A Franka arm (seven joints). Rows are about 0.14 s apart.
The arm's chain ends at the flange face. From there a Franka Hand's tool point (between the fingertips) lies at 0.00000 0.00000 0.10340 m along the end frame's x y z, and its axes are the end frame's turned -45 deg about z.
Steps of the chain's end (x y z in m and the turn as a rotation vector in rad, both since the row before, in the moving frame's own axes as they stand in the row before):
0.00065, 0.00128, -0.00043, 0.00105, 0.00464, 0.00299
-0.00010, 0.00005, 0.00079, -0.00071, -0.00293, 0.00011
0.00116, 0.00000, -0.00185, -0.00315, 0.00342, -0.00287
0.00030, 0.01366, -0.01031, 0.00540, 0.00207, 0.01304
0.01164, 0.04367, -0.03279, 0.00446, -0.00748, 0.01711
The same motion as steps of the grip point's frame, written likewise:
-0.00003, 0.00163, -0.00043, -0.00254, 0.00402, 0.00299
-0.00037, -0.00020, 0.00079, 0.00157, -0.00257, 0.00011
0.00084, 0.00130, -0.00185, -0.00465, 0.00019, -0.00287
-0.00890, 0.00963, -0.01031, 0.00235, 0.00528, 0.01304
-0.02286, 0.03824, -0.03279, 0.00844, -0.00214, 0.01711

